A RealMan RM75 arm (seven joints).
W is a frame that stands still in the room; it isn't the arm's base.
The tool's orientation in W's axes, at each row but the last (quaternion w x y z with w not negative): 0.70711, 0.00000, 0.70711, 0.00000; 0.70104, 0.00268, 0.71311, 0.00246; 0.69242, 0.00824, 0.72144, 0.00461; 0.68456, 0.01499, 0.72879, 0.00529; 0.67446, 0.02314, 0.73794, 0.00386; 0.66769, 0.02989, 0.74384, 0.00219
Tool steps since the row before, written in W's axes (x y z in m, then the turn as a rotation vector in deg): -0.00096, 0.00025, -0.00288, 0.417, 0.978, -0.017; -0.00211, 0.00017, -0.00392, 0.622, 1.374, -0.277; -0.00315, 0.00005, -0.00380, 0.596, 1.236, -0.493; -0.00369, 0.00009, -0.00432, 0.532, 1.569, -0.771; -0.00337, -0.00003, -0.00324, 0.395, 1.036, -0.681; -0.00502, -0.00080, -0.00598, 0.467, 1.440, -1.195
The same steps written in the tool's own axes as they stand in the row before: 0.00288, 0.00025, -0.00096, 0.017, 0.978, 0.417; 0.00396, 0.00014, -0.00204, 0.276, 1.372, 0.626; 0.00393, -0.00004, -0.00299, 0.491, 1.230, 0.610; 0.00454, -0.00009, -0.00341, 0.782, 1.554, 0.559; 0.00352, -0.00025, -0.00306, 0.683, 1.021, 0.428; 0.00644, -0.00127, -0.00431, 1.205, 1.405, 0.541
